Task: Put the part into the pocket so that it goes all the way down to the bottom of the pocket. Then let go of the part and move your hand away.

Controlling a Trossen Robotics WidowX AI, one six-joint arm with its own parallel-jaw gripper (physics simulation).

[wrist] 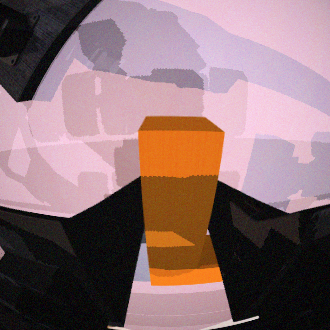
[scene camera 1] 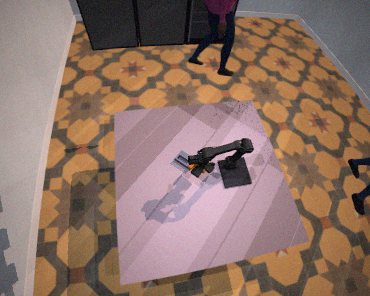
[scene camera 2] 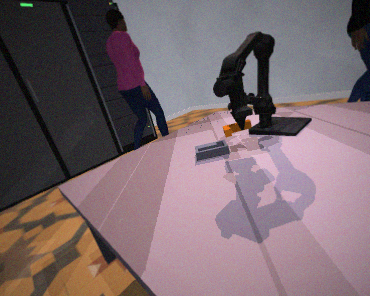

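Where they show: gripper, between the fingertips: (wrist: 173, 182) (scene camera 1: 200, 169) (scene camera 2: 241, 128); arm's base, origin of its link: (wrist: 12, 35) (scene camera 1: 228, 166) (scene camera 2: 265, 125).
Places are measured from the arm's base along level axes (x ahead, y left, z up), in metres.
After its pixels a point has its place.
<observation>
The orange part (scene camera 1: 192, 166) {z 0.088, x 0.287, y -0.059 m} (scene camera 2: 230, 131) {z 0.079, x 0.301, y -0.049 m} (wrist: 181, 152) {z 0.095, x 0.221, y -0.005 m} is clamped between the two black fingers of my gripper (scene camera 1: 199, 167) {z 0.066, x 0.235, y -0.029 m} (scene camera 2: 242, 126) {z 0.066, x 0.235, y -0.029 m} (wrist: 173, 182) {z 0.066, x 0.235, y -0.029 m}. In the wrist view its long body runs up the picture, with a lower orange section partly in shadow between the fingers. The grey-blue block with the pocket (scene camera 1: 176, 160) {z -0.002, x 0.360, y -0.175 m} (scene camera 2: 212, 154) {z -0.010, x 0.330, y -0.135 m} stands on the table, its slot facing up. In scene camera 2 the part is apart from the block, behind it and to the right, on the side towards the arm's base. Its exact height above the table is hard to tell.
The arm's black base plate (scene camera 1: 240, 176) {z -0.006, x -0.053, y 0.105 m} (scene camera 2: 285, 126) {z -0.006, x 0.014, y 0.092 m} stands to the right of the block on the pink table (scene camera 1: 150, 250) {z -0.024, x 0.726, y 0.353 m} (scene camera 2: 200, 265) {z -0.024, x 0.788, y 0.074 m}. Shadows of the arm fall across the table. People and dark cabinets (scene camera 1: 115, 25) (scene camera 2: 45, 75) are beyond the table.
</observation>
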